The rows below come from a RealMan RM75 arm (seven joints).
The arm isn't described. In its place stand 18 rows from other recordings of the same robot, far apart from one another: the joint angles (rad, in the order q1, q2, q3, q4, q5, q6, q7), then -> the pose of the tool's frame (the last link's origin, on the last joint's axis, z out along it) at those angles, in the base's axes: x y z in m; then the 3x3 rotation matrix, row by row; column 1 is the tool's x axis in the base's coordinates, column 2 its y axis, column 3 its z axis.
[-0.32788, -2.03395, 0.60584, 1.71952, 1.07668, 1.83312, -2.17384] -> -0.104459 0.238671 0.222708; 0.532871 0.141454 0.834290; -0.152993 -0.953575 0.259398; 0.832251 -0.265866 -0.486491
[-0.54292, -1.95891, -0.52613, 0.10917, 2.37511, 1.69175, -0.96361] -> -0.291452 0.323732 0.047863; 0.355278 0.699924 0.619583; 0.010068 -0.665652 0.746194; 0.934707 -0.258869 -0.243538
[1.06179, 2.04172, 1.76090, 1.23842, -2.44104, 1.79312, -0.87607] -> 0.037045 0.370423 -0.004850; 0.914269 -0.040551 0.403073; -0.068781 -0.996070 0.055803; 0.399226 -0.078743 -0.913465
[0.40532, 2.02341, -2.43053, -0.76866, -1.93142, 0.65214, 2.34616] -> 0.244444 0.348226 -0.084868; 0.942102 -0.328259 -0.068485; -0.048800 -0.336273 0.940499; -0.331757 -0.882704 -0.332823
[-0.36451, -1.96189, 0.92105, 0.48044, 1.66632, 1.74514, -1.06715] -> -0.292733 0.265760 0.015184; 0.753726 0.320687 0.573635; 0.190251 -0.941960 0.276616; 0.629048 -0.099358 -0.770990
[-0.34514, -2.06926, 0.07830, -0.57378, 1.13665, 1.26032, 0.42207] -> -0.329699 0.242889 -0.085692; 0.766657 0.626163 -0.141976; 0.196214 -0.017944 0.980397; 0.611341 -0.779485 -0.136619
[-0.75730, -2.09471, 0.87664, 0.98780, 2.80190, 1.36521, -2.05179] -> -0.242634 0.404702 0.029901; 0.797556 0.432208 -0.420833; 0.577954 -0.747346 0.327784; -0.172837 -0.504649 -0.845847
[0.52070, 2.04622, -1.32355, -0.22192, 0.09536, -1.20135, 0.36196] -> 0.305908 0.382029 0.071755; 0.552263 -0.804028 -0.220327; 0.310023 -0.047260 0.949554; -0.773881 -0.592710 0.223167
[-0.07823, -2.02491, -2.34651, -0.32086, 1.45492, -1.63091, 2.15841] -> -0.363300 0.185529 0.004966; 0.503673 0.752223 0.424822; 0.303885 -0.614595 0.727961; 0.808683 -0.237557 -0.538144
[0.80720, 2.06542, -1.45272, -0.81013, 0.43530, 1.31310, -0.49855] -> 0.228652 0.380472 -0.046990; 0.568244 -0.551350 0.610828; -0.748168 -0.655213 0.104597; 0.342553 -0.516439 -0.784824
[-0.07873, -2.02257, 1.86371, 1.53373, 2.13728, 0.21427, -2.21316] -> -0.175501 0.342359 0.002759; 0.890511 0.435600 0.131313; 0.105835 -0.479045 0.871387; 0.442481 -0.762082 -0.472696
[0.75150, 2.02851, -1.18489, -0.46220, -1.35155, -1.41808, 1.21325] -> 0.150549 0.378489 -0.029433; 0.733829 -0.219048 -0.643049; -0.091384 -0.969814 0.226073; -0.673159 -0.107134 -0.731696
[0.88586, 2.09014, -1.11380, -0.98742, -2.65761, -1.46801, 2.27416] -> 0.159634 0.408953 -0.007341; 0.822174 -0.434058 0.368271; -0.527701 -0.823780 0.207166; 0.213452 -0.364664 -0.906343
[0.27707, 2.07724, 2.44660, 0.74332, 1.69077, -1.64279, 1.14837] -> 0.283677 0.292912 0.070059; 0.625255 -0.487755 -0.609222; 0.030470 -0.764780 0.643570; -0.779826 -0.420958 -0.463321
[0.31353, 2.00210, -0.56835, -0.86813, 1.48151, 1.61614, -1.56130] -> 0.300259 0.307462 0.116890; 0.583831 -0.673229 -0.453766; -0.258362 -0.683919 0.682278; -0.769669 -0.281099 -0.573230
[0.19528, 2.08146, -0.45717, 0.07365, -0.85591, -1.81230, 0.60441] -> 0.361026 0.203309 0.047291; 0.338595 -0.914342 -0.222107; 0.382512 -0.081908 0.920313; -0.859673 -0.396572 0.322013
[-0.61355, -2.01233, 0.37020, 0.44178, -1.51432, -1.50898, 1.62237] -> -0.253035 0.379977 0.070825; 0.285720 0.743483 0.604646; 0.255744 -0.667222 0.699578; 0.923558 -0.045249 -0.380780
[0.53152, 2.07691, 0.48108, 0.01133, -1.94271, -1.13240, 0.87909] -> 0.335408 0.349203 -0.004728; 0.187817 -0.977035 -0.100635; -0.100967 -0.121121 0.987489; -0.977001 -0.175306 -0.121396
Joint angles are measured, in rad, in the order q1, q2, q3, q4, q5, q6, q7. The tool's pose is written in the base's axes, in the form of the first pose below.
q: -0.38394, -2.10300, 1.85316, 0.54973, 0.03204, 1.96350, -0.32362
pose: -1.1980 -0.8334 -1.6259 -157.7 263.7 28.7
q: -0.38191, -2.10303, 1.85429, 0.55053, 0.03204, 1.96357, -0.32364
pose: -1.1979 -0.8340 -1.6252 -158.0 263.2 28.5
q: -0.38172, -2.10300, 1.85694, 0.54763, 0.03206, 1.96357, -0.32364
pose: -1.2009 -0.8373 -1.6218 -158.4 263.0 27.9
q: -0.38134, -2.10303, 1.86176, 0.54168, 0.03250, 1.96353, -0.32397
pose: -1.2071 -0.8439 -1.6146 -159.3 262.5 26.6
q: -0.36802, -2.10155, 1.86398, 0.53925, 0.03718, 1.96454, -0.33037
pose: -1.2133 -0.8539 -1.6007 -163.2 259.9 25.9
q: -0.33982, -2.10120, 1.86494, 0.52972, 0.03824, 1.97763, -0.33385
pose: -1.2112 -0.8575 -1.5790 -172.0 253.5 25.9
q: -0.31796, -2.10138, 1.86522, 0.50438, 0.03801, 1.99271, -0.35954
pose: -1.2063 -0.8858 -1.5582 -181.8 247.6 25.0
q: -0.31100, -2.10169, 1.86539, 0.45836, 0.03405, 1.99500, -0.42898
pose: -1.2000 -0.9647 -1.5331 -192.1 245.6 22.0
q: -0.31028, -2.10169, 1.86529, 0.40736, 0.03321, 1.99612, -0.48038
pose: -1.2115 -1.0295 -1.4910 -201.7 244.3 18.5
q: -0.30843, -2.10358, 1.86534, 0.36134, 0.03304, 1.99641, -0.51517
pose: -1.2295 -1.0779 -1.4416 -210.2 242.3 14.9
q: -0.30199, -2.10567, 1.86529, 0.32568, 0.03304, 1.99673, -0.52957
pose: -1.2529 -1.1032 -1.3874 -217.9 239.3 12.1
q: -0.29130, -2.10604, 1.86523, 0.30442, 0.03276, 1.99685, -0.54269
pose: -1.2669 -1.1218 -1.3484 -224.3 235.9 10.7
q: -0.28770, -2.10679, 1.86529, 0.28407, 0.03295, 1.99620, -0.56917
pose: -1.2736 -1.1535 -1.3249 -228.7 234.1 9.2
